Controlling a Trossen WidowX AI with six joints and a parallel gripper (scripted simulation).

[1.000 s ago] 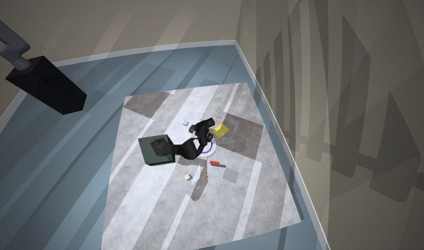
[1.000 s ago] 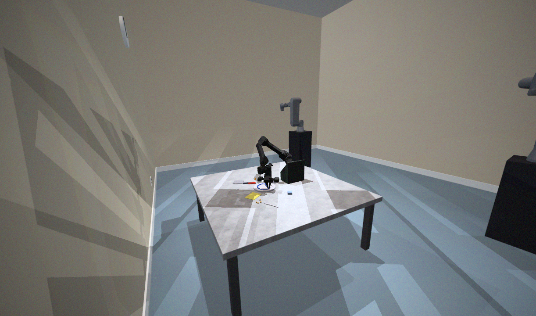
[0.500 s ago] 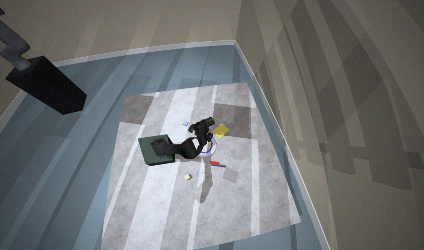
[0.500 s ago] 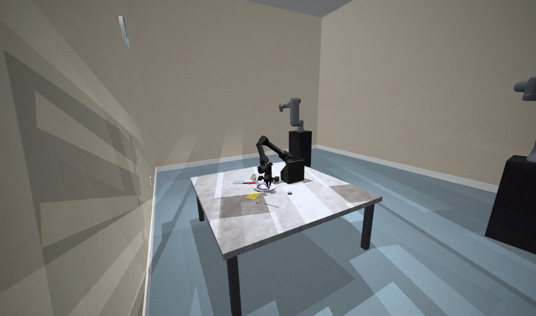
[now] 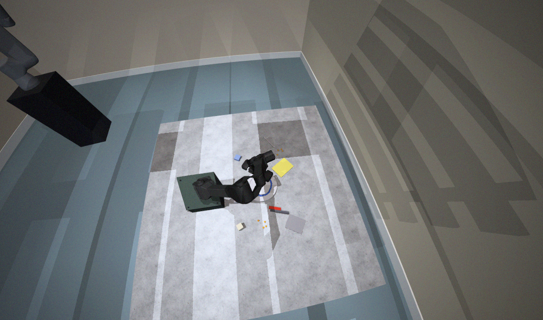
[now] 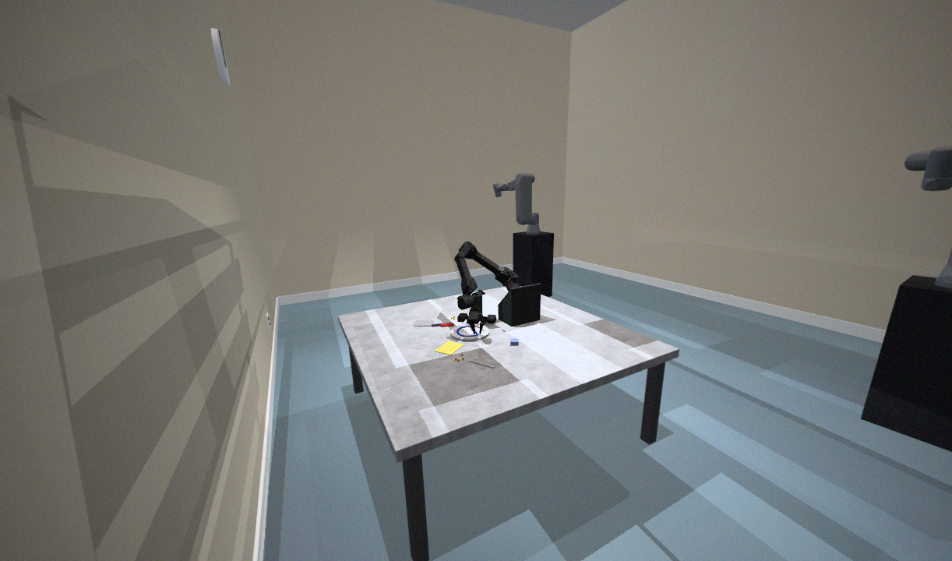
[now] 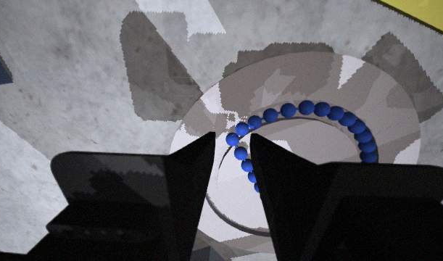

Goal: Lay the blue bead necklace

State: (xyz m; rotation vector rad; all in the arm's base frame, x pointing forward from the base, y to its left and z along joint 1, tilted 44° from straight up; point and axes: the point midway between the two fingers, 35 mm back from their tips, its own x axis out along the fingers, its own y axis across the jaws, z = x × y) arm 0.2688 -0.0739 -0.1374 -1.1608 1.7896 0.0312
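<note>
Right now the round white bead board is 60 mm to the right of my gripper tip and 10 mm below it. Also, from my gripper tip: blue block (100 mm behind, 170 mm to the left, 10 mm below); then yellow sheet (170 mm ahead, 30 mm to the left, 20 mm below); then grey tool (60 mm ahead, 230 mm to the right, 10 mm below).
</note>
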